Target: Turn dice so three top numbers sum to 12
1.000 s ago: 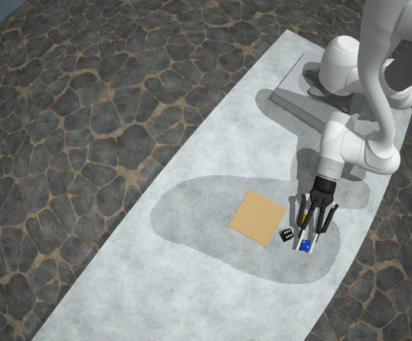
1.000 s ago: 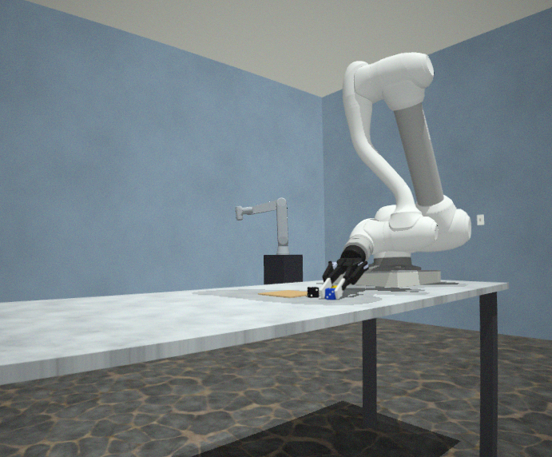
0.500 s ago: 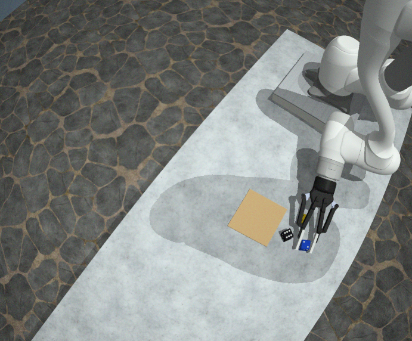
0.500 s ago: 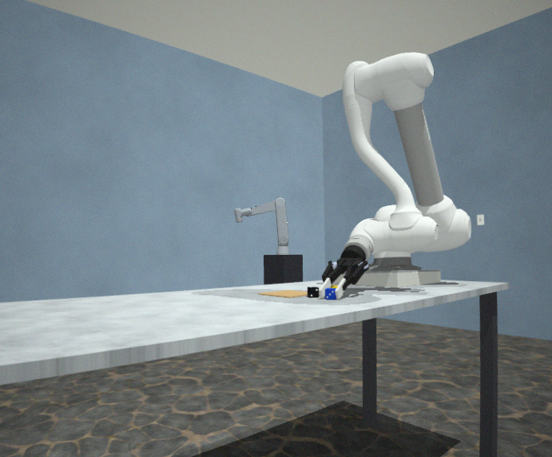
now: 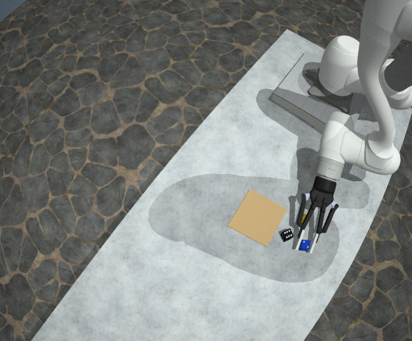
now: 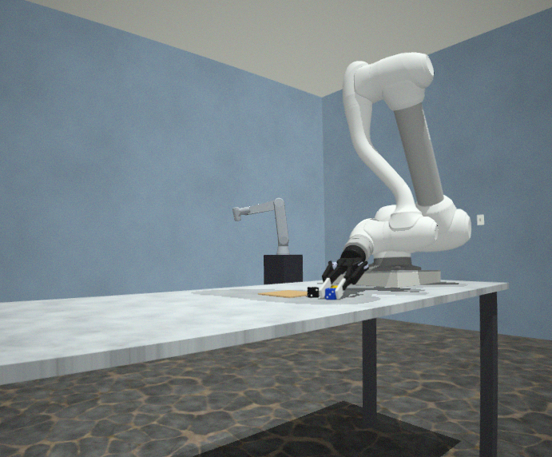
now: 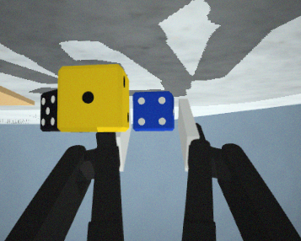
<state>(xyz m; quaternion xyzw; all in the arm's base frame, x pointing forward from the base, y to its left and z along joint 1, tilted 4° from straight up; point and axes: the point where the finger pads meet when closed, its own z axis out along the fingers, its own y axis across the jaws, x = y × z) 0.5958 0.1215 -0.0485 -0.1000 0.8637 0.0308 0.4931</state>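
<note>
Right now my hand is 1 cm short of the blue die and 1 cm above it. Round my hand: black die (7 cm to the right, 1 cm below, 1 cm ahead); tan mat (18 cm to the right, 3 cm below, 1 cm behind); yellow die (6 cm behind, 4 cm to the right, 1 cm below).
</note>
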